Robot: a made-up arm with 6 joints.
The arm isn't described. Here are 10 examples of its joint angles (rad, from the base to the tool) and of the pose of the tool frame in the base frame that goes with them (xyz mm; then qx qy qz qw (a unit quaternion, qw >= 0)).
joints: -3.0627 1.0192 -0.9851 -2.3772 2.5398 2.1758
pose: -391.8 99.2 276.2 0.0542 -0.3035 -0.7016 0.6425
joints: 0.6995 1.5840 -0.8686 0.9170 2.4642 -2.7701
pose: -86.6 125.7 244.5 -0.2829 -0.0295 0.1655 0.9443
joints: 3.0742 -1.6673 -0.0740 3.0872 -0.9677 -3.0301
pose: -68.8 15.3 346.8 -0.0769 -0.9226 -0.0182 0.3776
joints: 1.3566 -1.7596 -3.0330 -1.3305 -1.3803 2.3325
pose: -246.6 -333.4 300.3 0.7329 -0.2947 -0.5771 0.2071
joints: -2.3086 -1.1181 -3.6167 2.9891 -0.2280 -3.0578
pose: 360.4 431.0 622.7 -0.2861 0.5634 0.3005 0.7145
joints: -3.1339 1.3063 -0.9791 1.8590 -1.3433 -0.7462
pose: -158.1 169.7 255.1 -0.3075 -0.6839 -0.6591 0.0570
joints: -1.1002 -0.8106 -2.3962 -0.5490 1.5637 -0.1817
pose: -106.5 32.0 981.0 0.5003 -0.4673 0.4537 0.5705
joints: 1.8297 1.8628 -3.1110 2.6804 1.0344 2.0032
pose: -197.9 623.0 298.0 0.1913 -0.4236 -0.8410 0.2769
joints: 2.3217 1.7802 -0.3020 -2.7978 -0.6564 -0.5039
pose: 45.8 -143.1 426.8 0.4448 -0.2297 0.7227 0.4765
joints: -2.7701 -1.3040 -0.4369 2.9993 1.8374 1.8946
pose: -95.4 -64.8 803.9 -0.1074 0.2005 -0.4097 0.8834
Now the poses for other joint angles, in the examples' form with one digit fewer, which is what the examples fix.
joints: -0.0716 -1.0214 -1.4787 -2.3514 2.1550 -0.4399
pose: -153 -129 904 0.489 -0.554 -0.106 0.666
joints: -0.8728 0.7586 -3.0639 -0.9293 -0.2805 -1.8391
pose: 322 -185 914 0.107 0.324 -0.188 0.921
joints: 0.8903 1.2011 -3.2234 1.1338 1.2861 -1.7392
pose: 287 520 654 -0.156 -0.773 -0.497 0.363
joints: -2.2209 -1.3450 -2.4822 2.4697 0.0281 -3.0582
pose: 207 392 851 -0.231 0.258 0.152 0.926
